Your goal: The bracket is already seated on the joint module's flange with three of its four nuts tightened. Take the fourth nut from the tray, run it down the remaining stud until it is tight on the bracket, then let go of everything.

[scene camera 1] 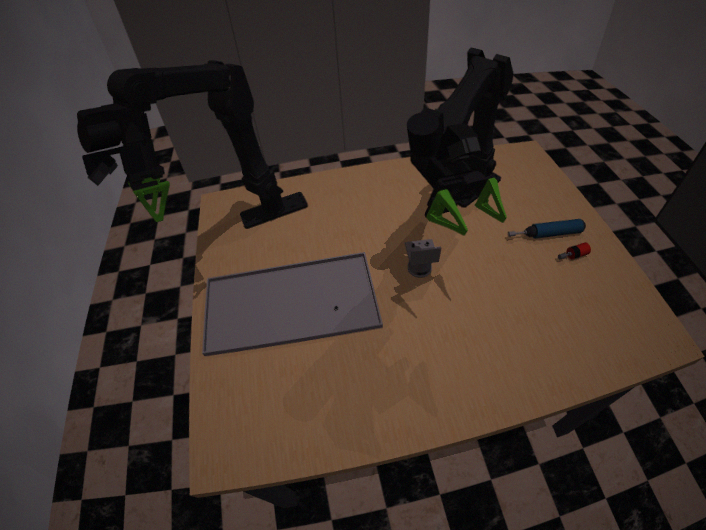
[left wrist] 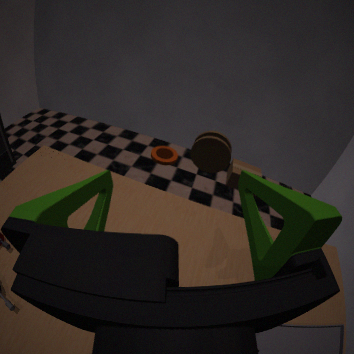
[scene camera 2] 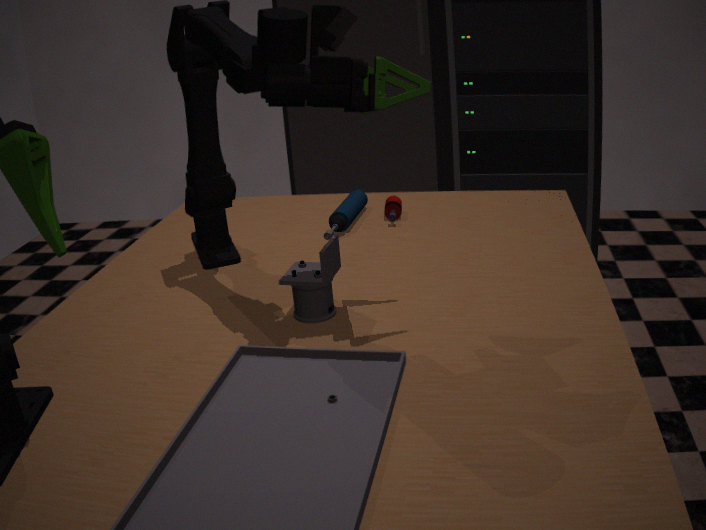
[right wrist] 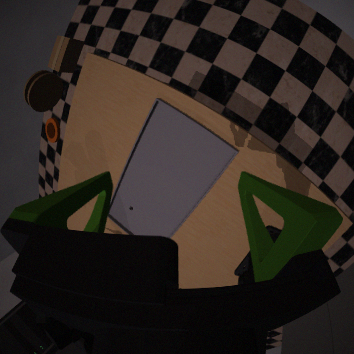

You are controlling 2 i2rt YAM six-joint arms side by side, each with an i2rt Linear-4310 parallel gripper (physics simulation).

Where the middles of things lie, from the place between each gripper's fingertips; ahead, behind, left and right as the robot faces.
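The round joint module [scene camera 2: 313,304] is 270 mm below my left hand, 160 mm behind it and 60 mm to the right of it. Then there's the blue driver [scene camera 2: 339,221], which is far below that same left hand, a good way behind it and far to the left of it. As for the grey bracket [scene camera 2: 330,263], my left hand is 230 mm above it, 160 mm past it and 60 mm to the left of it. Going by its middle, the round joint module is nearer to my left hand than to my right hand.
From my right hand, the round joint module is 56 cm to the left, 25 cm below and 1 cm behind. The blue driver is far to the left of my right hand, far below it and a bit behind it; going by their middles, it's the farthest from my right hand of the things named here. And the grey bracket is 56 cm to the left of my right hand, 21 cm below it and 1 cm behind it.
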